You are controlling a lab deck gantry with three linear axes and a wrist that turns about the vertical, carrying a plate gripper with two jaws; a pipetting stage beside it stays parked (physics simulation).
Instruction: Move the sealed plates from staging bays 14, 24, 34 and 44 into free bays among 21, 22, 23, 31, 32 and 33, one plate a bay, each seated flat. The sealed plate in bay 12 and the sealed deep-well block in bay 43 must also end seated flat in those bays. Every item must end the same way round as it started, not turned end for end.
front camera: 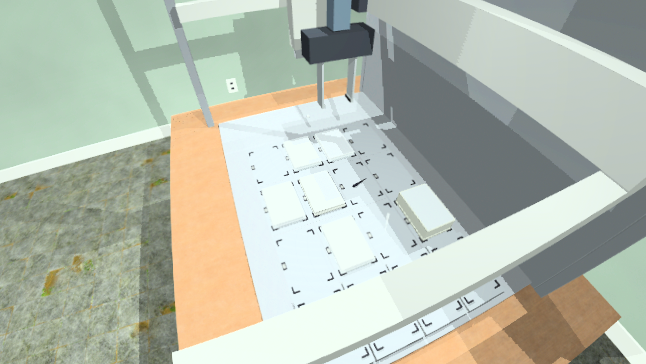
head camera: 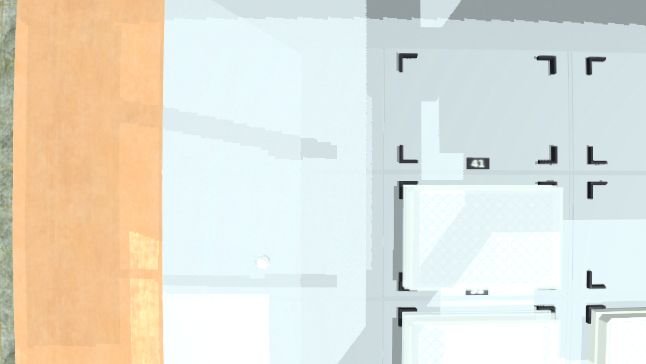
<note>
The pictures show: the gripper and a grey wall.
</note>
